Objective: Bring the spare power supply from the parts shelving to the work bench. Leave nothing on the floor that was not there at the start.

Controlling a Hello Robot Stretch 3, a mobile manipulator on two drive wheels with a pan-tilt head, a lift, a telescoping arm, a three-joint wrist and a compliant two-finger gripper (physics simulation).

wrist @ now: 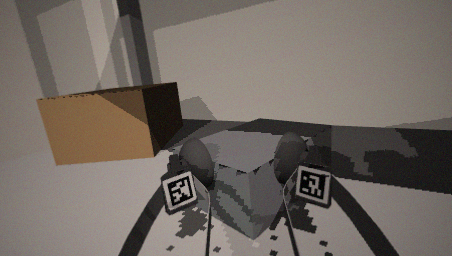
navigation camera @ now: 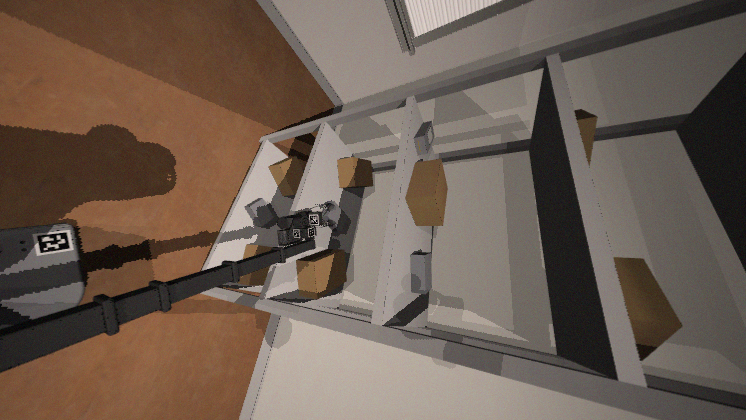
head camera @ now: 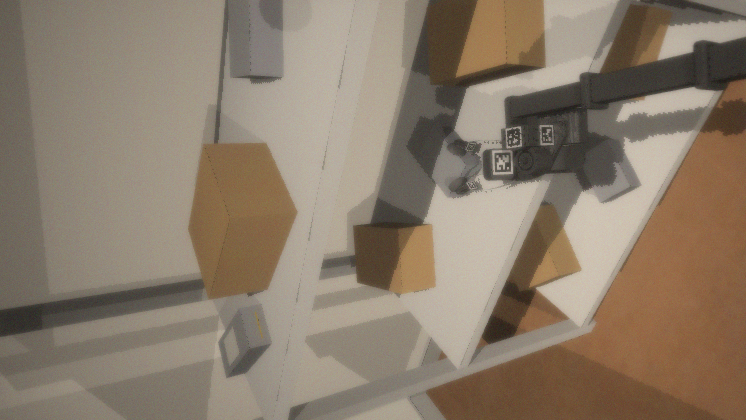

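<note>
A plain grey box [head camera: 444, 171] [navigation camera: 337, 214] [wrist: 245, 150] sits on a middle board of the parts shelving [head camera: 527, 345] [navigation camera: 360, 324], turned with one corner toward the wrist camera. My gripper [head camera: 459, 166] [navigation camera: 330, 215] [wrist: 242, 153] is shut on this grey box, with one rubber fingertip against each side. The box appears to rest on the board. No label on it shows, so I cannot tell if it is the spare power supply. Another grey box [head camera: 245, 339] [navigation camera: 423, 137], with a pale panel and a yellow mark, stands on a higher board. The work bench does not show.
Brown cartons [head camera: 395, 258] [head camera: 485, 41] [wrist: 100, 127] stand on both sides of the gripper. A larger carton [head camera: 242, 219] [navigation camera: 427, 193] and a grey box [head camera: 256, 41] [navigation camera: 420, 271] are on the board above. Another grey box [head camera: 618, 182] [navigation camera: 259, 211] lies below my wrist.
</note>
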